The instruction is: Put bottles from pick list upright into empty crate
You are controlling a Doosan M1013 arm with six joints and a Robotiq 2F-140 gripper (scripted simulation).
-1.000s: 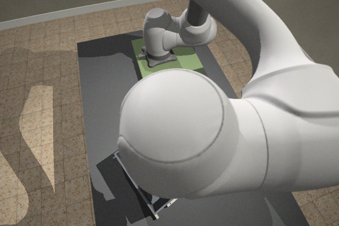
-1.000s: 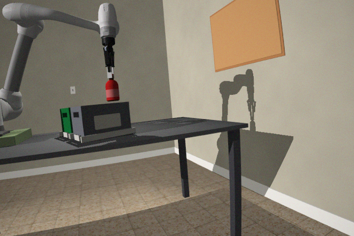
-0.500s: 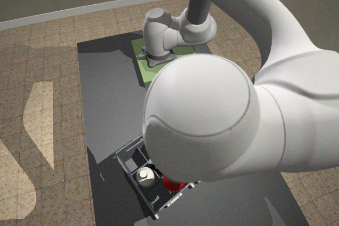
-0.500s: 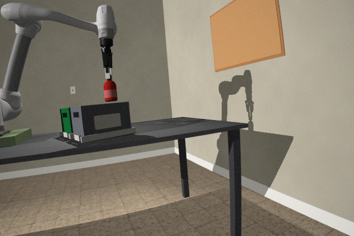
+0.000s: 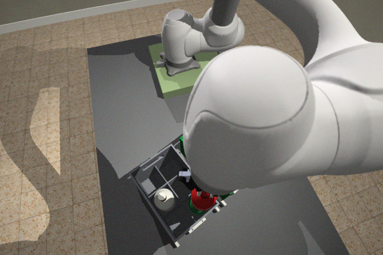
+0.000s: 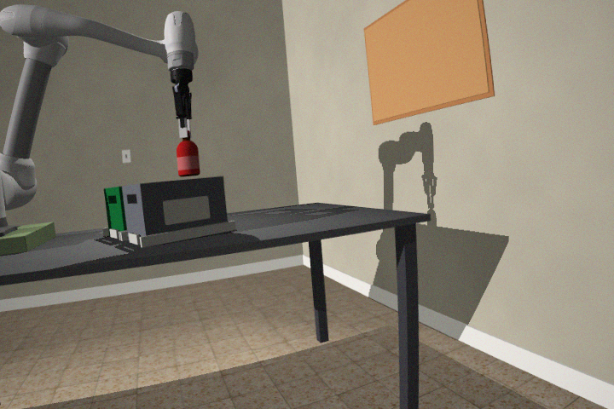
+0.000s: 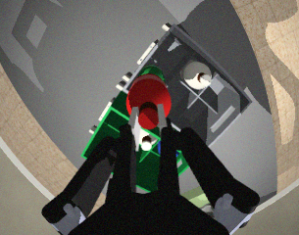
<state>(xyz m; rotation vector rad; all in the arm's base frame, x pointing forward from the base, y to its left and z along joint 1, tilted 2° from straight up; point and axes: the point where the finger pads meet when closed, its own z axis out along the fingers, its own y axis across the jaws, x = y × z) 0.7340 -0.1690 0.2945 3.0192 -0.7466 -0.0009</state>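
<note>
My gripper is now 8 cm above the red bottle. The rest, counted from my hand: green bottle (1 cm to the right, 26 cm below); then grey crate (7 cm behind, 8 cm to the right, 27 cm below); then green crate (14 cm behind, 14 cm to the left, 27 cm below).
</note>
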